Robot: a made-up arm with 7 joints.
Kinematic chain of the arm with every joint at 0, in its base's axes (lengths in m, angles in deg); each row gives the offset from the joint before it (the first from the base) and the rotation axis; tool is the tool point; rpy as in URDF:
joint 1: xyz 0 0 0.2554 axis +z
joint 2: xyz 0 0 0 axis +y
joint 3: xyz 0 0 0.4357 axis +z
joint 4: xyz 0.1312 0 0 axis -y
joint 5: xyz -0.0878 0 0.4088 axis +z
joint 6: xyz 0 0 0 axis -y
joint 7: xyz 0.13 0 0 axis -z
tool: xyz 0 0 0 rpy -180 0 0
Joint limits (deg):
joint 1: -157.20..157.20
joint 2: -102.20..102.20
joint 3: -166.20..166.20
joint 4: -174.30..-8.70
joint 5: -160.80..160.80
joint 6: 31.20..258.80
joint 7: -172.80..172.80
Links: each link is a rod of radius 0.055 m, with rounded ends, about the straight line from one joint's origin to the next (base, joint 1, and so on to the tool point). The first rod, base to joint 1, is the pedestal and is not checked.
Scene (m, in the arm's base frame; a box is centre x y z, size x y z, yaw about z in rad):
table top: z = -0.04
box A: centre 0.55 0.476 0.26 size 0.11 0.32 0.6 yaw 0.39
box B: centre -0.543 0.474 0.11 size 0.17 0.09 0.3 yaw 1
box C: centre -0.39 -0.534 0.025 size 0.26 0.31 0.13 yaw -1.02
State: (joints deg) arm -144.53 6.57 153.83 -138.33 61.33 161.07 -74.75
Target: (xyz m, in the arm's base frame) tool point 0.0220 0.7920 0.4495
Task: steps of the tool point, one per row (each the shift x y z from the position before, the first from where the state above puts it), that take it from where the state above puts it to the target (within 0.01 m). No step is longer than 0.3 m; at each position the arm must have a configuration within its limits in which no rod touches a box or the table.
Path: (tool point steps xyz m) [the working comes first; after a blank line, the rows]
Joints at the target: -74.96 -26.27 166.20 -100.53 45.61 147.55 -74.75
Straight joint move there: touches box A.

1: 0.0378 0.0220 0.0923
2: 0.0176 0.0196 0.0955
3: -0.0028 0.0160 0.0944
4: -0.0226 0.0120 0.0899
5: -0.0368 0.2674 -0.0460
6: -0.1129 0.2344 -0.0934
7: -0.1751 0.1703 -0.1310
8: -0.2135 0.0841 -0.1528

